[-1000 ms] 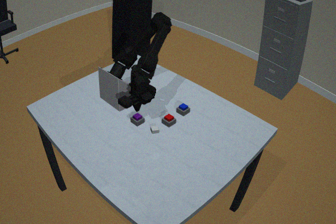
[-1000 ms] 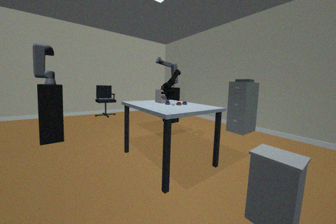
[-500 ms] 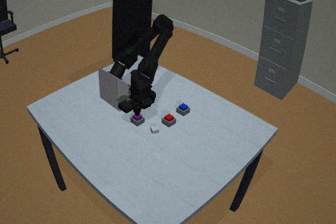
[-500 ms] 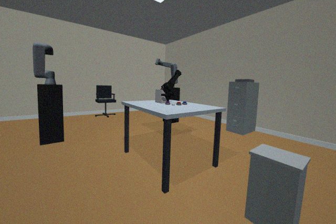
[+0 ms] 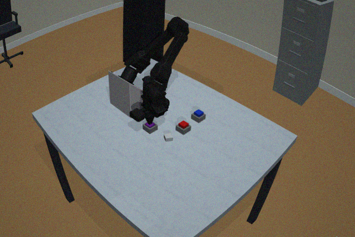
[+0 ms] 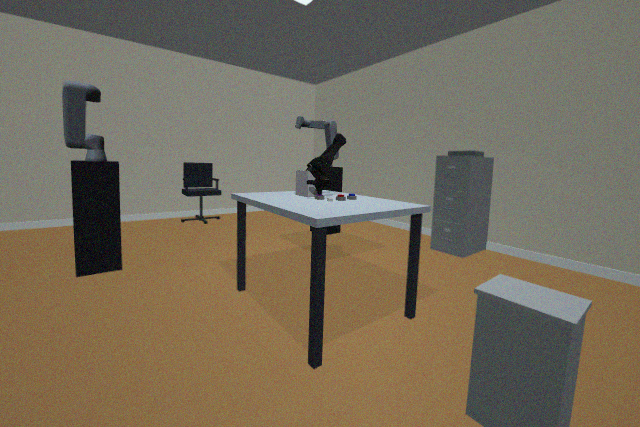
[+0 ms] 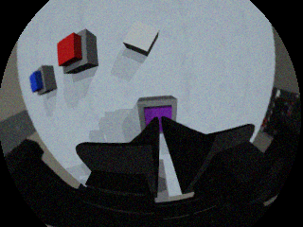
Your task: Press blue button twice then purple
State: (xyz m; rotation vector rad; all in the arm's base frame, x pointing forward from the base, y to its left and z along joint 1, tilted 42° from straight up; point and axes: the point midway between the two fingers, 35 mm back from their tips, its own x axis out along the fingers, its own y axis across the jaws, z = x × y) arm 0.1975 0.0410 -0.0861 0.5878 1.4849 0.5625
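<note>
Now: the purple button 1 cm below my gripper tip. Round my gripper tip: red button: 11 cm ahead, 10 cm to the left; small grey block: 10 cm ahead, 1 cm to the left, 2 cm below; blue button: 10 cm ahead, 22 cm to the left.
</note>
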